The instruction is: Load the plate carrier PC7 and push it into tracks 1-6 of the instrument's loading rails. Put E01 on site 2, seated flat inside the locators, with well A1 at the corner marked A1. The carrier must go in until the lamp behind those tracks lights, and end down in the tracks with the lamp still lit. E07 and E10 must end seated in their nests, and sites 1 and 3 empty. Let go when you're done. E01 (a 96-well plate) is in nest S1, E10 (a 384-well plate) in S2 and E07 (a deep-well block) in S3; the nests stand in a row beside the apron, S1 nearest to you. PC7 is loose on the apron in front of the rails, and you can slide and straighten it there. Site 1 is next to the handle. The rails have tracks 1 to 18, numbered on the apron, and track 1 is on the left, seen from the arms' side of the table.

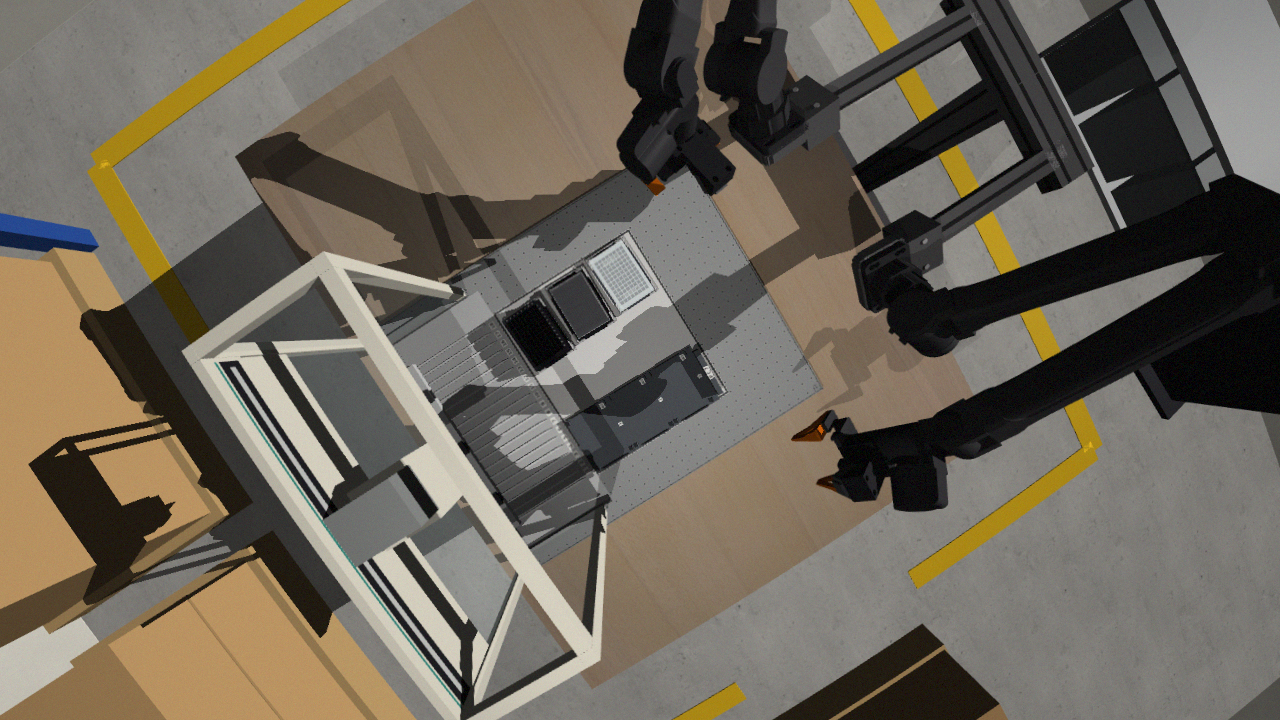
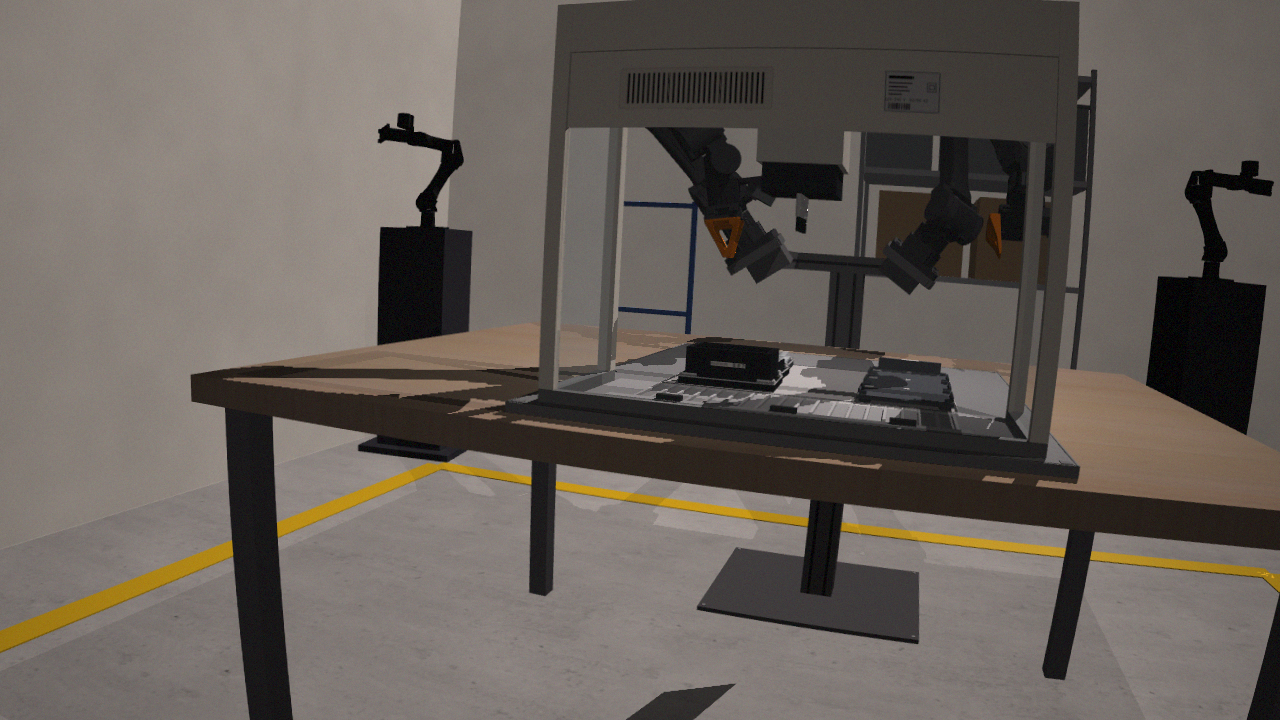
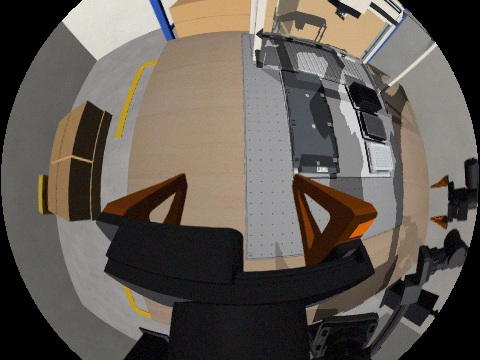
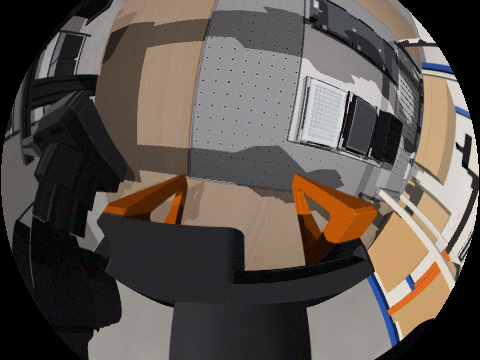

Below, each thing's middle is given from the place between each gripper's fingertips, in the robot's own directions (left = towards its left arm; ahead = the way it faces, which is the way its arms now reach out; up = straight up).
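My left hand point(image 1: 805, 460) is 30 mm short of the white plate E01 point(image 1: 617, 258), 480 mm to the left of it and 210 mm above it. The carrier PC7 point(image 1: 680, 387) is 180 mm ahead of that same left hand, 230 mm to the right of it and 210 mm below it.
My right hand is 6 cm to the right of the white plate E01 and 17 cm short of it, and 18 cm above it. As for the carrier PC7, from my right hand it is 32 cm to the left, 33 cm ahead and 18 cm below.
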